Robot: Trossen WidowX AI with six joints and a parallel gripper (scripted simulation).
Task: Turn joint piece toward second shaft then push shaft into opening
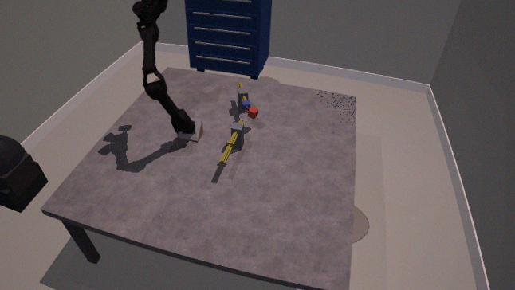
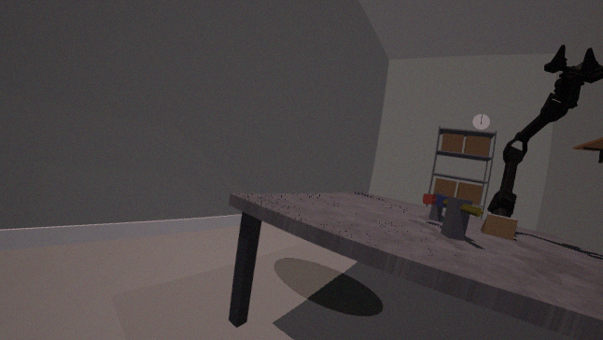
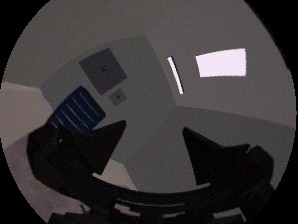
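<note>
The red joint piece lies 61 cm below my gripper tip, 40 cm ahead of it and 8 cm to the right of it.
</note>
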